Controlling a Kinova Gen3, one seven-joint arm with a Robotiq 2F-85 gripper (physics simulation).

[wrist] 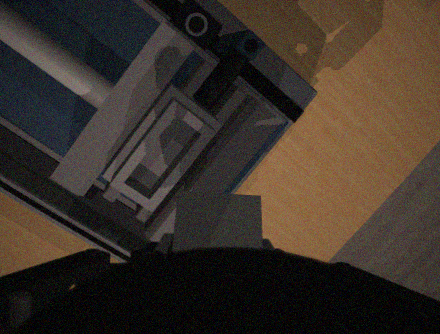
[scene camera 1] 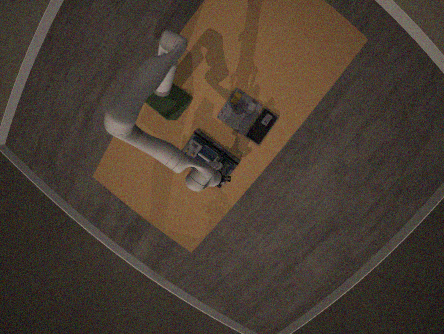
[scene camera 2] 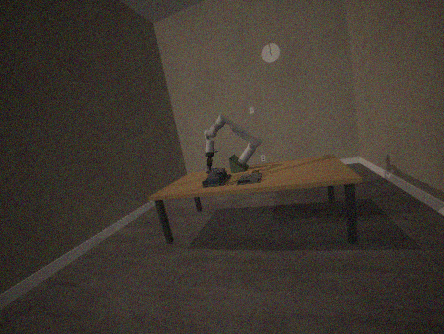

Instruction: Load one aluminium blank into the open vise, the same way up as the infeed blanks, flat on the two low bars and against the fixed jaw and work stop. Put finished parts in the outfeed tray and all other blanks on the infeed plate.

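Places are measured from the arm's base along level axes (x right, y ahead, z up), in centimetres.
Pixels of known places: gripper, between the fingertips: (scene camera 2: 209,171); arm's base, origin of its link: (scene camera 1: 161,90) (scene camera 2: 241,162).
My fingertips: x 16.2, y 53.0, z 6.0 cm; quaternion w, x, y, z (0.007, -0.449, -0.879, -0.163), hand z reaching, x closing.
For each thing: its top centre in the pictures, then the offset to it from my fingertips. "*": a spot on its surface instead. Level surfaces: height alone.
- grey aluminium blank, a spot on its surface: (wrist: 219,220) * dz +1.8, dx -2.1, dy -1.9 cm
- blue-grey vise, centre of its top: (wrist: 46,75) (scene camera 1: 206,161) (scene camera 2: 215,171) dz -3.5, dx -1.4, dy -11.3 cm
- black stop bar with a ring, a spot on its surface: (wrist: 196,24) * dz -9.6, dx -8.6, dy -7.1 cm
- mottled grey infeed plate, centre of its top: (scene camera 1: 239,111) dz -12.6, dx -31.9, dy -14.0 cm
- yellow piece, centre of its top: (scene camera 1: 236,98) dz -9.0, dx -36.1, dy -19.4 cm
- pale part, centre of its top: (scene camera 1: 267,119) dz -9.3, dx -37.5, dy +0.1 cm
- wooden table, height of its surface: dz -13.4 cm
My gripper (scene camera 1: 224,180) (scene camera 2: 209,166) is shut on a grey aluminium blank (wrist: 219,220). It holds the blank just above the near end of the blue-grey vise (scene camera 1: 211,154) (scene camera 2: 216,176) (wrist: 258,139). In the wrist view the vise's pale low bars (wrist: 162,149) form a rectangle up and left of the blank, and a black stop bar with a ring (wrist: 196,24) lies beyond them. The mottled grey infeed plate (scene camera 1: 240,114) carries pale blanks and a yellow piece (scene camera 1: 236,97). The black outfeed tray (scene camera 1: 257,130) holds one pale part (scene camera 1: 266,120).
The arm's green base block (scene camera 1: 171,103) (scene camera 2: 235,164) stands left of the vise on the wooden table (scene camera 1: 303,59) (scene camera 2: 307,172). The plate and tray (scene camera 2: 250,178) sit right of the vise. The table edge runs close by the vise's near end.
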